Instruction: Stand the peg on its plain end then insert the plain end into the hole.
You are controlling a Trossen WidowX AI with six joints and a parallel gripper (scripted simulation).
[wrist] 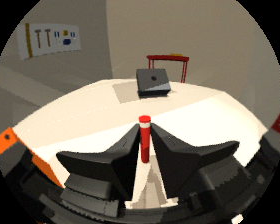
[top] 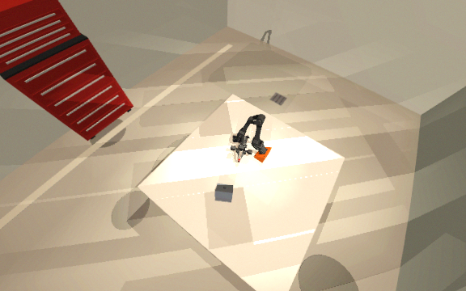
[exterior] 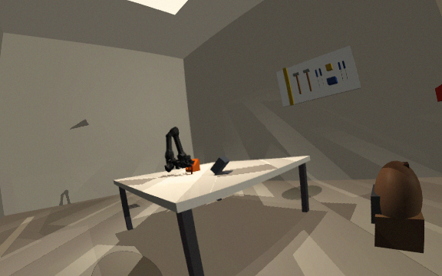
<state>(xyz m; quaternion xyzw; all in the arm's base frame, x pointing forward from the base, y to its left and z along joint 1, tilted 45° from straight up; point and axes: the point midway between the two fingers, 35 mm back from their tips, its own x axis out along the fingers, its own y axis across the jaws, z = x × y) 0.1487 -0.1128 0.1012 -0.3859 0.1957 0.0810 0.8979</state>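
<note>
Now: gripper tip 1 cm above the red peg. Also, from my gripper tip: grey sloped panel: 28 cm ahead, 3 cm to the left, 1 cm below.
</note>
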